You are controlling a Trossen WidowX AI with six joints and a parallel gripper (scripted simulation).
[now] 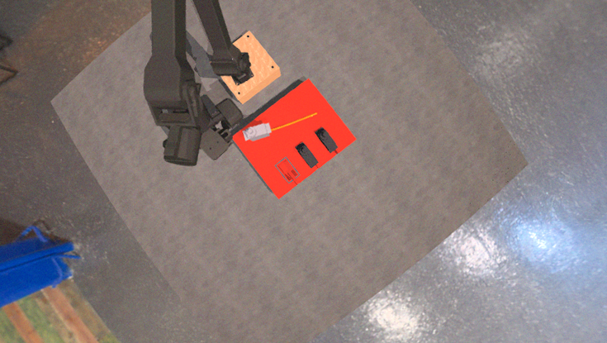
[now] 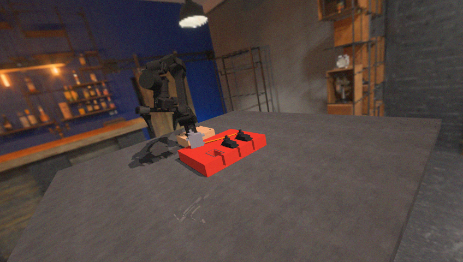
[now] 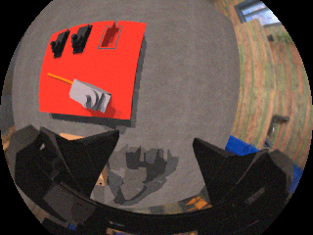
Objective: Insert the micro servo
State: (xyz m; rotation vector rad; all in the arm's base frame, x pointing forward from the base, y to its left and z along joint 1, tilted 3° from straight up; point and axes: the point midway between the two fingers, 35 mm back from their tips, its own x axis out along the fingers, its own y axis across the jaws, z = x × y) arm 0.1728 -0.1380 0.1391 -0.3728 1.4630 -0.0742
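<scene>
The red deck is 190 mm to the left of my gripper tip, 130 mm below it and 40 mm ahead of it.
</scene>
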